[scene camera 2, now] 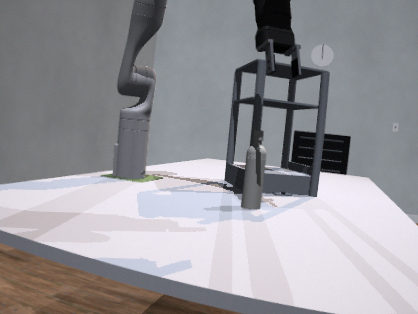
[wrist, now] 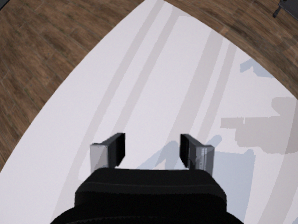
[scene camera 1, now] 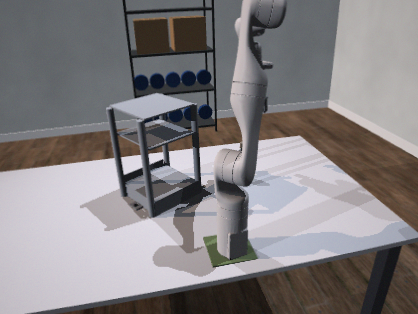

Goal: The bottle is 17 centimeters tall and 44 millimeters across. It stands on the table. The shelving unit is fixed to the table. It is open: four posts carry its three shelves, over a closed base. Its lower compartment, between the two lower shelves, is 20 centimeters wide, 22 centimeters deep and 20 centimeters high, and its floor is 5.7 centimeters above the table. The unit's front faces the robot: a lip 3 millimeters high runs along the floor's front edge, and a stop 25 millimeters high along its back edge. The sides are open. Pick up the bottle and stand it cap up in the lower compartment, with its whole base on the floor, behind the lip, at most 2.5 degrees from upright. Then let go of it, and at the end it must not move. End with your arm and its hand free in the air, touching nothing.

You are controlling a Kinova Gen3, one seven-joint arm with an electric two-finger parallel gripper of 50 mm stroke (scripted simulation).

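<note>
There is a grey bottle (scene camera 2: 256, 154) that I can see, and there is a shelving unit (scene camera 1: 166, 187), which is visible to me from scene camera 2 too (scene camera 2: 298, 179). As for my gripper (scene camera 2: 284, 74), I see it there and in the wrist view (wrist: 152, 145).
</note>
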